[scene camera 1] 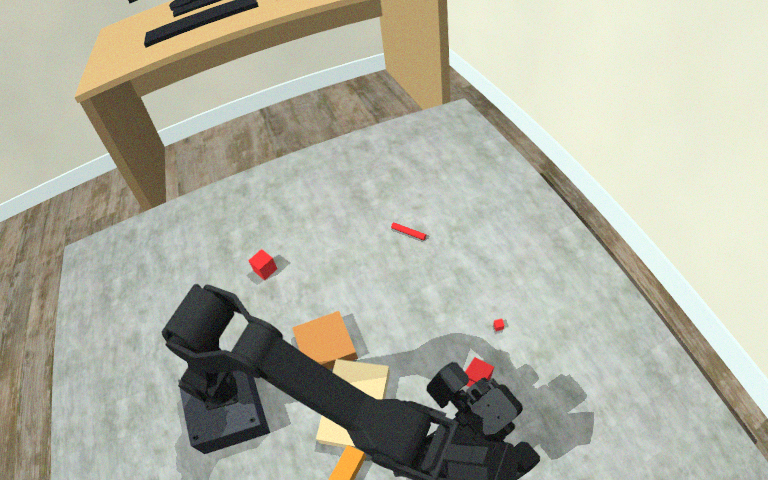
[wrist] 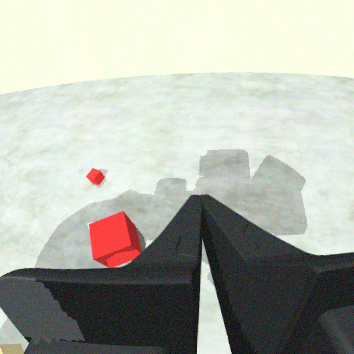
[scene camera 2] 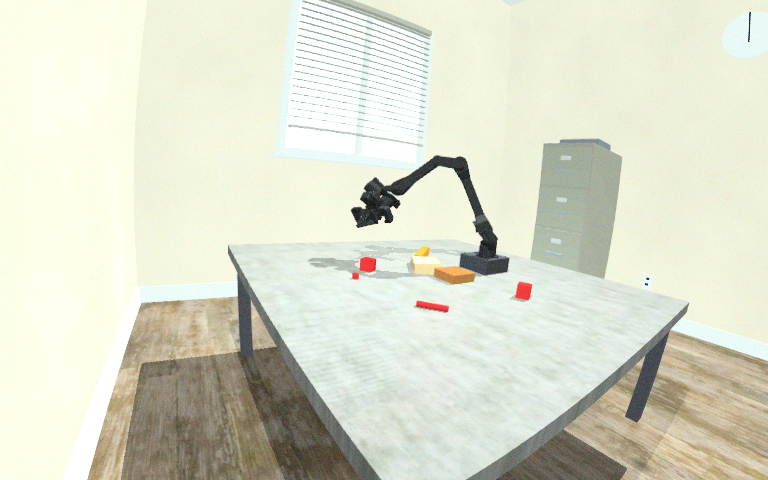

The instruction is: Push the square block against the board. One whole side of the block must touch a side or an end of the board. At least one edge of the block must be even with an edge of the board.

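Frame: origin at the arm's base, x ahead, y left, z up, level; metres.
Seen in the pictures: gripper, between the fingertips: (wrist: pixel 198 202) (scene camera 2: pixel 357 226); arm's base, origin of its link: (scene camera 1: pixel 219 390) (scene camera 2: pixel 487 256).
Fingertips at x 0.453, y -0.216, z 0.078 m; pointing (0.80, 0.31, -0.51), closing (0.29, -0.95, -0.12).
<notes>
Pixels of each thing's middle, then the offset from my fingertips to it.
- flat orange square block, middle of its body: (scene camera 1: pixel 324 343) (scene camera 2: pixel 454 274) dx -0.241, dy +0.271, dz -0.120 m
- pale yellow board, middle of its body: (scene camera 1: pixel 354 405) (scene camera 2: pixel 425 265) dx -0.225, dy +0.130, dz -0.120 m
- tiny red cube, middle of its body: (wrist: pixel 95 176) (scene camera 1: pixel 498 325) (scene camera 2: pixel 355 276) dx +0.080, dy +0.182, dz -0.127 m
- red rod, middle of its body: (scene camera 1: pixel 408 231) (scene camera 2: pixel 432 306) dx +0.005, dy +0.473, dz -0.127 m
- orange bar, middle of its body: (scene camera 2: pixel 422 254) dx -0.324, dy -0.032, dz -0.119 m
The flat orange square block (scene camera 1: pixel 323 335) (scene camera 2: pixel 454 273) lies by one end of the pale yellow board (scene camera 1: pixel 362 370) (scene camera 2: pixel 425 263). The block is turned at an angle to the board, and their near corners are very close; I cannot tell whether they touch. The arm hides part of the board and a little of the block's lower edge in scene camera 1. My gripper (wrist: pixel 198 202) is shut and empty, high above the table on the far side of the board from the base. Its fingertips are hard to make out in both scene views.
A red cube (scene camera 1: pixel 479 370) (scene camera 2: pixel 368 264) (wrist: pixel 114 237) and a tiny red cube (scene camera 1: pixel 498 324) (scene camera 2: pixel 355 276) (wrist: pixel 95 176) lie below the gripper's side. Another red cube (scene camera 1: pixel 262 264) (scene camera 2: pixel 523 290), a red rod (scene camera 1: pixel 408 231) (scene camera 2: pixel 432 306) and an orange bar (scene camera 1: pixel 346 464) (scene camera 2: pixel 422 251) lie around the block and board.
</notes>
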